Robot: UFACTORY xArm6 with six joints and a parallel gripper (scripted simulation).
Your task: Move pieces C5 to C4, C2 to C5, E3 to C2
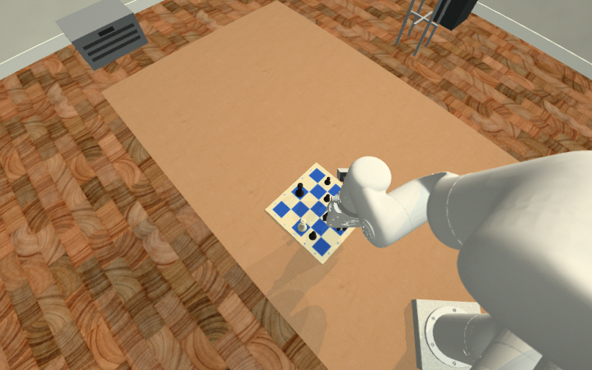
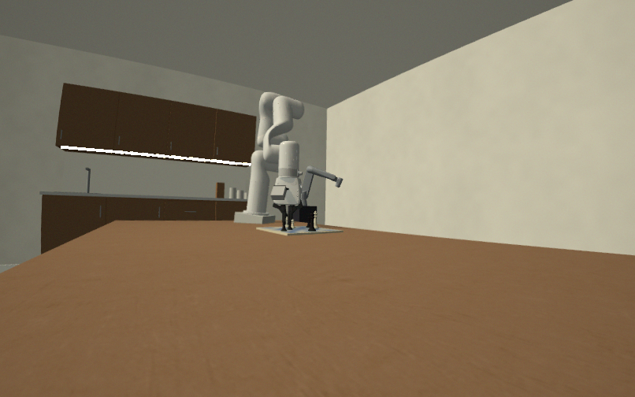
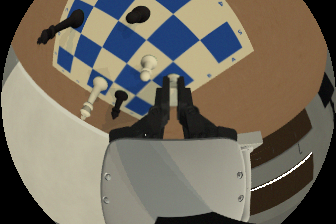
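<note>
Now: hand 4 cm short of the white pawn and 2 cm above it. Round my hand: blue-and-cream chessboard 8 cm ahead, 3 cm below; then white chess piece 7 cm ahead, 7 cm to the left; then black pawn 4 cm ahead, 7 cm to the left, 1 cm below.
</note>
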